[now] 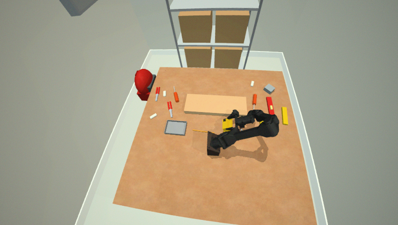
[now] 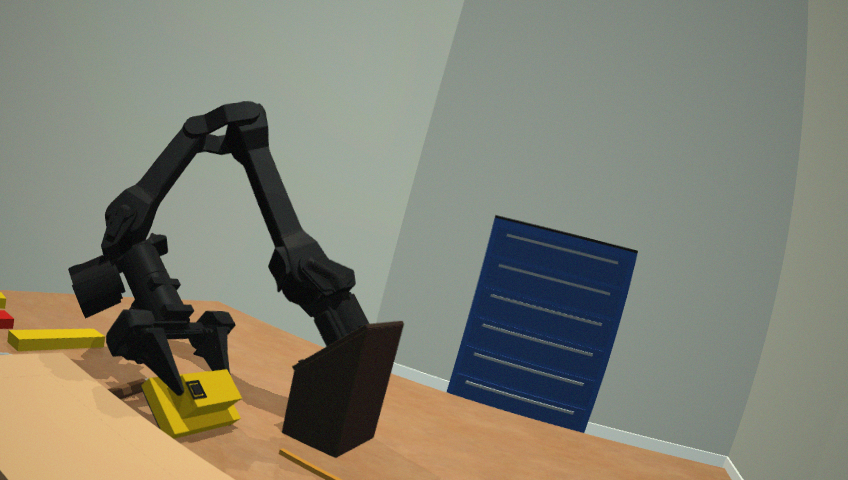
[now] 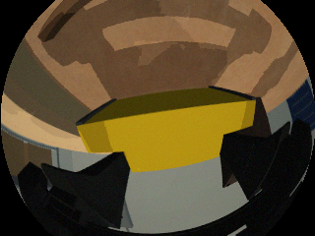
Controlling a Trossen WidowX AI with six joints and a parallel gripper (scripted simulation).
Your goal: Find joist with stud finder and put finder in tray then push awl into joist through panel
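Right now the yellow stud finder is 1 cm ahead of my gripper tip. Round my gripper tip: red level 25 cm ahead, 35 cm to the right, 4 cm below; awl 1 cm ahead, 12 cm to the right, 5 cm below; grey tray 10 cm behind, 39 cm to the left, 4 cm below.
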